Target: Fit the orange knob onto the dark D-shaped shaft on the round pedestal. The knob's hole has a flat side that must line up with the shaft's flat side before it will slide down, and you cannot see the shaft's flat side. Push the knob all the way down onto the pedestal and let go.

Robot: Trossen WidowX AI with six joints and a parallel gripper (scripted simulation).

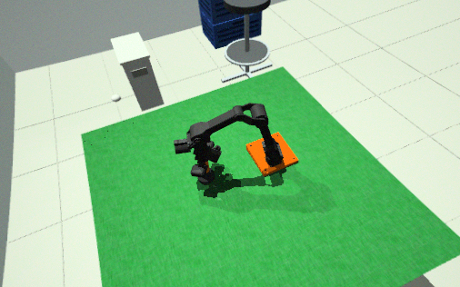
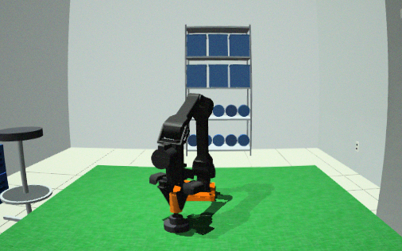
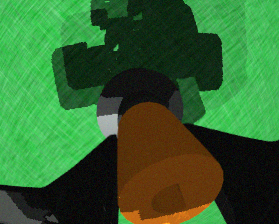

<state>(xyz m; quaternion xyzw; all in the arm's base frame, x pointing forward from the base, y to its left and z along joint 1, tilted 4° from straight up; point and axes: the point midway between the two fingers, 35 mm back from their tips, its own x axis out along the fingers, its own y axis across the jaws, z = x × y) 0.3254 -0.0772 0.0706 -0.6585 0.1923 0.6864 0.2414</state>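
Right now the orange knob is 20 mm above my gripper tip. The rest, counted from my gripper tip: dark round pedestal: 40 mm below.
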